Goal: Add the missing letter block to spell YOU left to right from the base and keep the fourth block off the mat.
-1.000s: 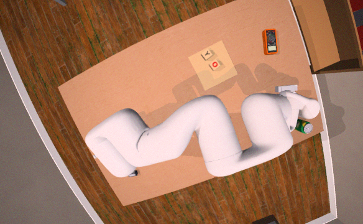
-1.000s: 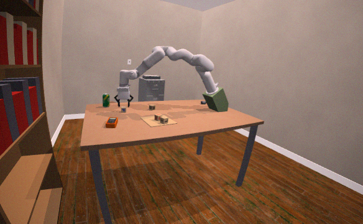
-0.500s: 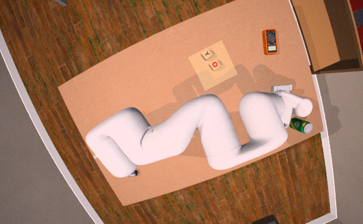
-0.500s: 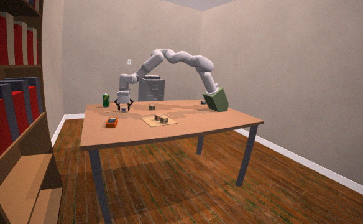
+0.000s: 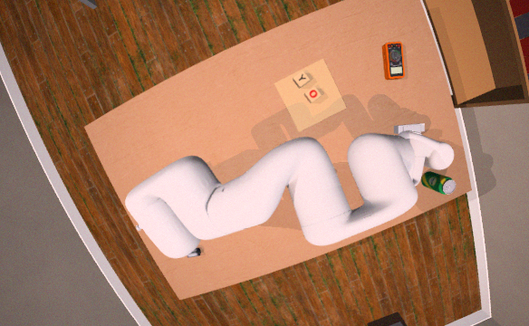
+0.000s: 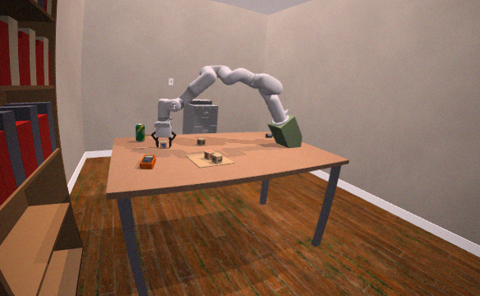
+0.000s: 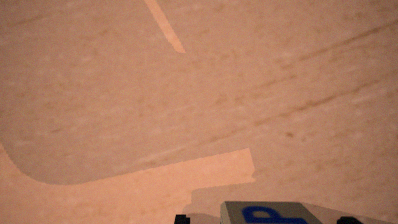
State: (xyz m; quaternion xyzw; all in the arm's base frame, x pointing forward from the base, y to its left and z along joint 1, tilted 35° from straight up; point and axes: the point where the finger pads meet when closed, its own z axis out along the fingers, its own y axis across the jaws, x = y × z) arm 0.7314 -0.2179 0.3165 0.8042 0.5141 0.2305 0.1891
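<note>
Now: hand 310 mm to the right of the tan mat, 150 mm past it and 20 mm above it. The rest, counted from my hand: orange multimeter (260 mm to the left, 170 mm ahead); green soda can (220 mm to the right, 100 mm ahead, 50 mm above).
</note>
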